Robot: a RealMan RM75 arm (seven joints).
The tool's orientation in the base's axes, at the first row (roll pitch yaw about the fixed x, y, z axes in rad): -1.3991 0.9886 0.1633
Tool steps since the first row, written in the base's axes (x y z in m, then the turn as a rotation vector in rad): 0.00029 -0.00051 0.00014 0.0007 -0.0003 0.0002; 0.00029 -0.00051 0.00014 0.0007 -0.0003 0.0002; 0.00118 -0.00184 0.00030 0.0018 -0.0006 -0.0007; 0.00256 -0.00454 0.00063 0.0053 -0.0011 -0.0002; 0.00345 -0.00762 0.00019 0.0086 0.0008 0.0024; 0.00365 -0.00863 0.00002 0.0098 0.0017 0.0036; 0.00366 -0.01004 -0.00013 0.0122 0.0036 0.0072; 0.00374 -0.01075 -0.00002 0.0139 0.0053 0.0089; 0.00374 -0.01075 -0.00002 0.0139 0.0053 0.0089; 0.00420 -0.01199 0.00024 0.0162 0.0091 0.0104; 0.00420 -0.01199 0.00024 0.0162 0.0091 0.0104; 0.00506 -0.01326 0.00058 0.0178 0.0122 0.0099; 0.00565 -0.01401 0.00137 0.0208 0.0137 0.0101
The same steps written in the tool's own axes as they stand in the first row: -0.00001 -0.00034 -0.00050 0.0002 -0.0007 -0.0003; -0.00001 -0.00034 -0.00050 0.0002 -0.0007 -0.0003; 0.00023 -0.00122 -0.00183 0.0015 -0.0012 -0.0007; 0.00046 -0.00265 -0.00451 0.0029 -0.0044 -0.0012; 0.00103 -0.00327 -0.00763 0.0027 -0.0085 0.0009; 0.00119 -0.00338 -0.00866 0.0025 -0.0101 0.0018; 0.00120 -0.00335 -0.01008 0.0009 -0.0140 0.0040; 0.00108 -0.00350 -0.01077 0.0006 -0.0163 0.0058; 0.00108 -0.00350 -0.01077 0.0006 -0.0163 0.0058; 0.00101 -0.00407 -0.01199 0.0009 -0.0189 0.0097; 0.00101 -0.00407 -0.01199 0.0009 -0.0189 0.0097; 0.00108 -0.00502 -0.01324 0.0025 -0.0199 0.0127; 0.00067 -0.00597 -0.01393 0.0041 -0.0225 0.0142
